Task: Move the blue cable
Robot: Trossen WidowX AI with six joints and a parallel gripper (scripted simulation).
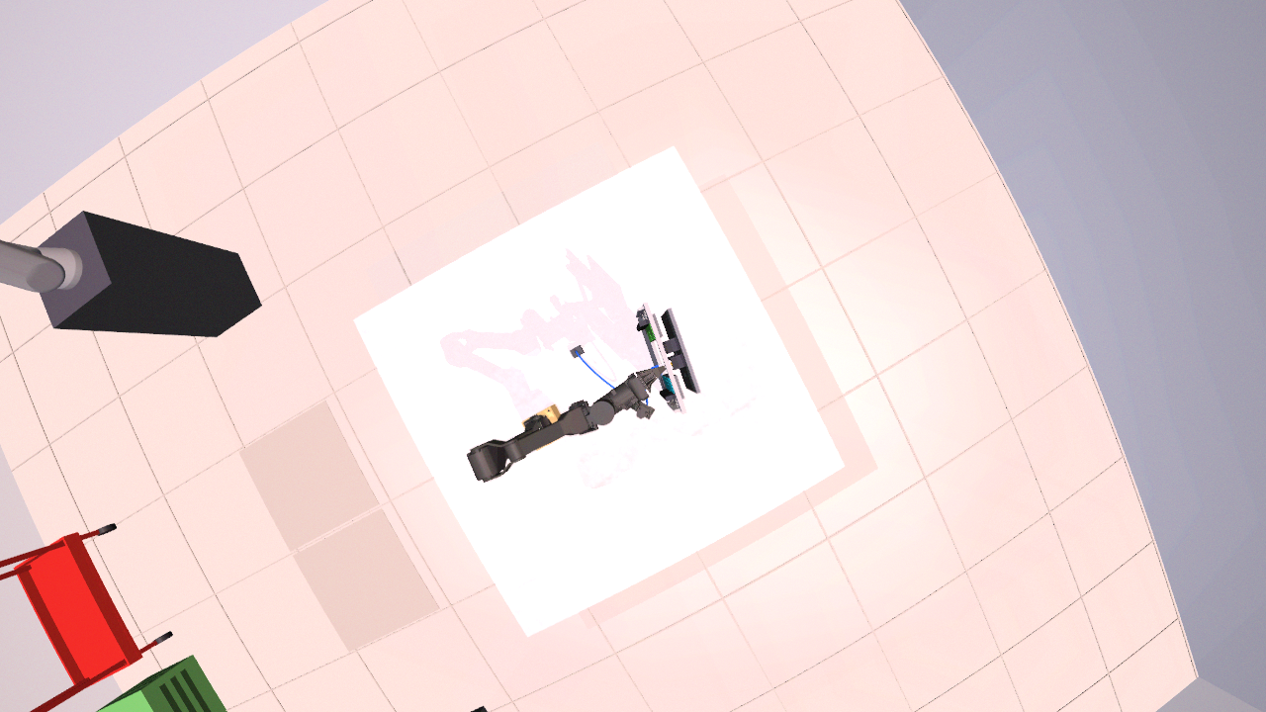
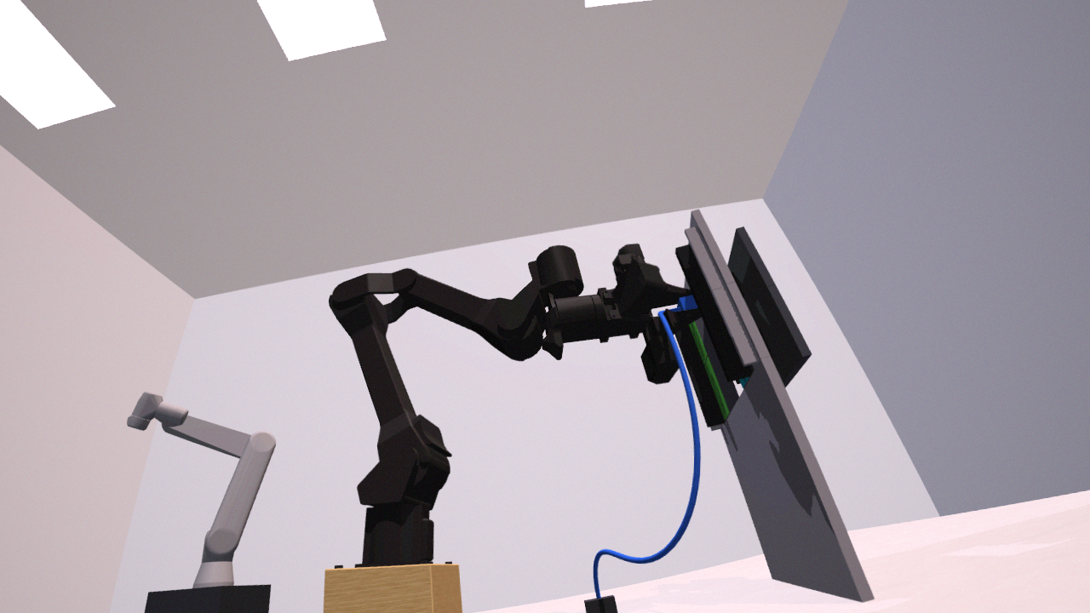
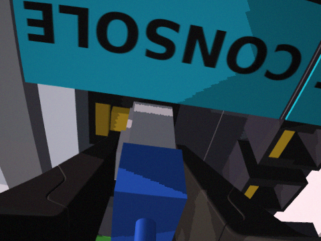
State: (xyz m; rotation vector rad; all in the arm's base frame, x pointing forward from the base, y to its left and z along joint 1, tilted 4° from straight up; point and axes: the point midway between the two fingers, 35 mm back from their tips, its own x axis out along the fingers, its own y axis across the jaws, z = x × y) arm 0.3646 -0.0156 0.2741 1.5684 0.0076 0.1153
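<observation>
Right now the dark rack panel is 40 mm ahead of my gripper tip, 20 mm to the left of it and 40 mm below it. From my gripper tip the other things lie so: blue plug right at my gripper tip; black block 200 mm behind, 170 mm to the left, 330 mm below.
</observation>
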